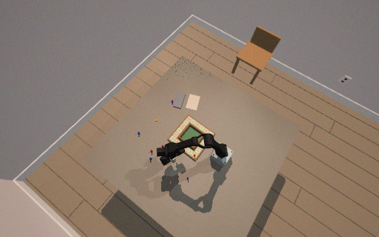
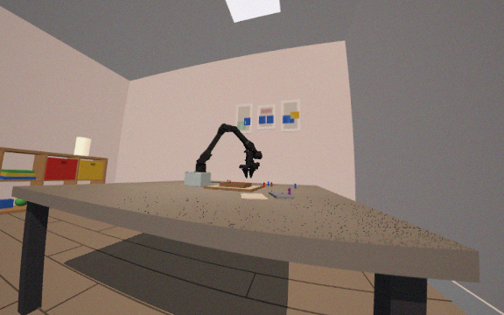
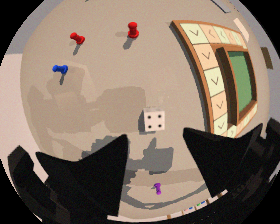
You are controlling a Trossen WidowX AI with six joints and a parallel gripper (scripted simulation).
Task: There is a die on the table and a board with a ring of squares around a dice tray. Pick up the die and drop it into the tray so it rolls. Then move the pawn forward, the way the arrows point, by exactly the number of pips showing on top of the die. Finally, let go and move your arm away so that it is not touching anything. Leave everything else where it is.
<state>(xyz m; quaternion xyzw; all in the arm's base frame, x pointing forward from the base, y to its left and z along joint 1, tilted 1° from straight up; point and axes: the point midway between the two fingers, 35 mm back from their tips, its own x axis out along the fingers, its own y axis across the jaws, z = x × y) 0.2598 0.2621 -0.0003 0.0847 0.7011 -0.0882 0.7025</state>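
The white die is 5 cm below my gripper tip. From my gripper tip the other things lie so: orange pawn (13 cm to the right, 11 cm behind, 3 cm below); then green dice tray (24 cm to the right, 5 cm below, 1 cm ahead); then grey block (43 cm to the right, 32 cm ahead, 6 cm below).
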